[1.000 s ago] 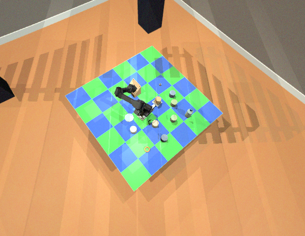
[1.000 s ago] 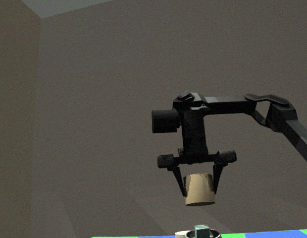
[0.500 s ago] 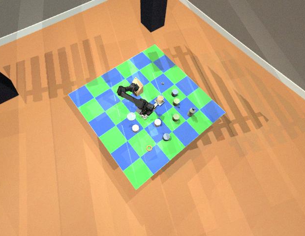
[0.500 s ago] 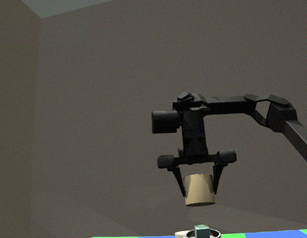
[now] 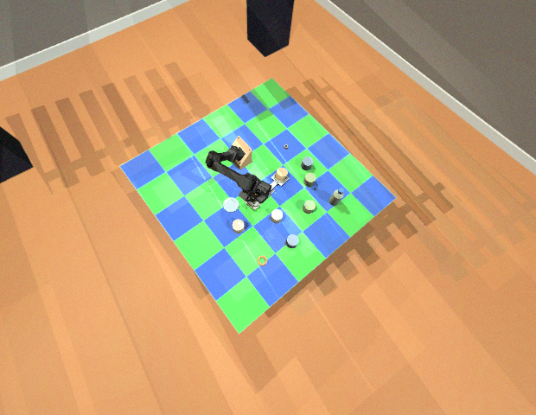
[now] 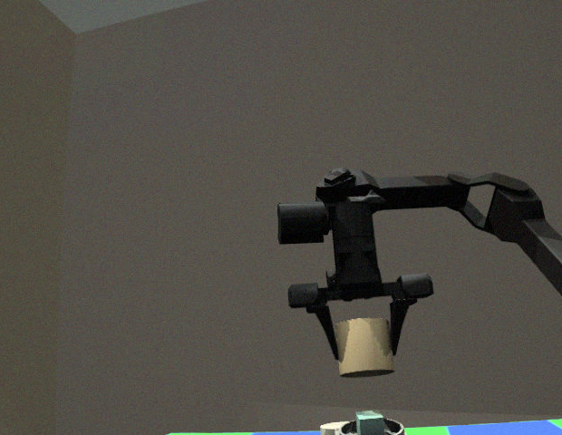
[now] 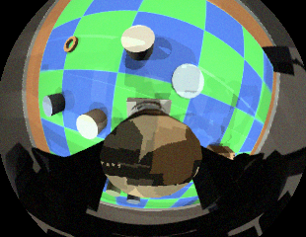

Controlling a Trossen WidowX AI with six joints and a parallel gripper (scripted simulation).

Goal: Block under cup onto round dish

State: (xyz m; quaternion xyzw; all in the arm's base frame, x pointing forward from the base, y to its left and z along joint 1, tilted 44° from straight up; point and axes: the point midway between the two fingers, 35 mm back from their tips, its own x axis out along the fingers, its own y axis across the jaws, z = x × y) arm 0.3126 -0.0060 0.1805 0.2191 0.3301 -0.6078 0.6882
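The pale green block lies 1 cm to the left of my gripper tip and 8 cm below it. Also, from my gripper tip: tan cup: 2 cm to the right, 1 cm above; then balance: 2 cm behind, 14 cm to the left, 13 cm below; then white round dish: 9 cm behind, 10 cm to the right, 17 cm below.
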